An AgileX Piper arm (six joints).
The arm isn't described. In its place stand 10 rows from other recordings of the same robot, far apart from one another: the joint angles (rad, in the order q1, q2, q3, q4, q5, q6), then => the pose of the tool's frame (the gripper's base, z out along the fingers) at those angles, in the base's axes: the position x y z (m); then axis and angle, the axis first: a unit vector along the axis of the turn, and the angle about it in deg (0 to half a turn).
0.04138, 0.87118, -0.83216, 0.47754, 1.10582, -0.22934 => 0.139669 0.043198 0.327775 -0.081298 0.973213 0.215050 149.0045
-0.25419, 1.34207, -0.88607, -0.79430, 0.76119, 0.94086 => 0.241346 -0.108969 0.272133 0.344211 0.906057 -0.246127 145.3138
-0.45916, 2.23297, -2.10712, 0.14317, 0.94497, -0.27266 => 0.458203 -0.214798 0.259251 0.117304 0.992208 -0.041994 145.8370
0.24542, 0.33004, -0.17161, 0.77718, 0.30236, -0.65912 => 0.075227 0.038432 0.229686 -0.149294 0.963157 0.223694 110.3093
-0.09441, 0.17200, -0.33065, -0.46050, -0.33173, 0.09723 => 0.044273 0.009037 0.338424 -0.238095 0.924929 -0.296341 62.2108
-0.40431, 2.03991, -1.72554, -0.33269, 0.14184, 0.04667 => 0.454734 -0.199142 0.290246 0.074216 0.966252 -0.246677 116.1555
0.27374, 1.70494, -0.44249, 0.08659, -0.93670, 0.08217 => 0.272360 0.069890 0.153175 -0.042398 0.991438 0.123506 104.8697
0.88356, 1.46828, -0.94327, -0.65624, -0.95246, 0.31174 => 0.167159 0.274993 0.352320 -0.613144 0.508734 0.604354 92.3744
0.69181, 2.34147, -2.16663, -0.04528, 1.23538, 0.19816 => 0.386349 0.314994 0.210526 -0.248830 0.967970 0.033446 166.0960
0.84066, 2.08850, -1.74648, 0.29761, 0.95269, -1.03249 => 0.287046 0.353269 0.225447 -0.760341 0.638565 0.118812 158.0130
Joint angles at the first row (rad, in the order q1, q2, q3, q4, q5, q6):
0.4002, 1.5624, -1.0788, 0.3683, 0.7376, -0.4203
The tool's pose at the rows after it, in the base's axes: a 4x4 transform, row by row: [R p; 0 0 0 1], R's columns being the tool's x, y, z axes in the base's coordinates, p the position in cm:
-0.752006 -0.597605 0.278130 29.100; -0.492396 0.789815 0.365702 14.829; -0.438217 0.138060 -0.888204 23.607; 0 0 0 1
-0.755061 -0.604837 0.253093 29.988; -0.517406 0.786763 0.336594 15.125; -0.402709 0.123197 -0.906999 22.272; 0 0 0 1
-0.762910 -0.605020 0.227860 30.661; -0.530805 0.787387 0.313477 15.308; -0.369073 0.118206 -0.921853 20.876; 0 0 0 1
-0.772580 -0.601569 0.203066 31.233; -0.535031 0.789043 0.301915 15.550; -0.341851 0.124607 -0.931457 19.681; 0 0 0 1
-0.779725 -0.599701 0.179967 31.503; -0.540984 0.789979 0.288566 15.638; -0.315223 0.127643 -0.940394 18.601; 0 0 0 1
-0.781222 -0.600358 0.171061 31.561; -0.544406 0.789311 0.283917 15.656; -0.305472 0.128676 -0.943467 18.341; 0 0 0 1
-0.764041 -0.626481 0.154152 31.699; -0.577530 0.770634 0.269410 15.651; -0.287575 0.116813 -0.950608 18.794; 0 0 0 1
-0.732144 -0.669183 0.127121 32.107; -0.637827 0.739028 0.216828 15.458; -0.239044 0.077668 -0.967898 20.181; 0 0 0 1
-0.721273 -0.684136 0.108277 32.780; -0.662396 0.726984 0.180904 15.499; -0.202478 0.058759 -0.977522 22.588; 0 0 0 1
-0.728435 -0.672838 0.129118 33.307; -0.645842 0.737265 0.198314 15.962; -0.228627 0.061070 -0.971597 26.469; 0 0 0 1
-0.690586 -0.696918 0.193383 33.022; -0.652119 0.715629 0.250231 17.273; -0.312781 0.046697 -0.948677 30.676; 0 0 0 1
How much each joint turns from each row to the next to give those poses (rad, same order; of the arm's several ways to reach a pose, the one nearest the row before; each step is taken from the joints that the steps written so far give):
0.0083, 0.0596, -0.0191, -0.0278, 0.0021, 0.0065
0.0024, 0.0561, -0.0212, -0.0276, 0.0000, 0.0017
0.0000, 0.0496, -0.0113, -0.0158, -0.0045, 0.0022
0.0000, 0.0445, -0.0131, -0.0004, -0.0019, 0.0000
0.0000, 0.0324, -0.0022, -0.0040, -0.0023, 0.0000
0.0000, 0.0086, -0.0022, -0.0024, 0.0039, 0.0000
0.0000, 0.0015, -0.0254, -0.0231, 0.0436, -0.0129
0.0000, 0.0000, -0.0676, -0.0750, 0.1079, 0.0004
0.0000, 0.0007, -0.1064, -0.0479, 0.1345, 0.0192
0.0041, -0.0145, -0.1353, -0.0015, 0.1215, 0.0390
0.0323, -0.0261, -0.1229, 0.0099, 0.0608, 0.0124

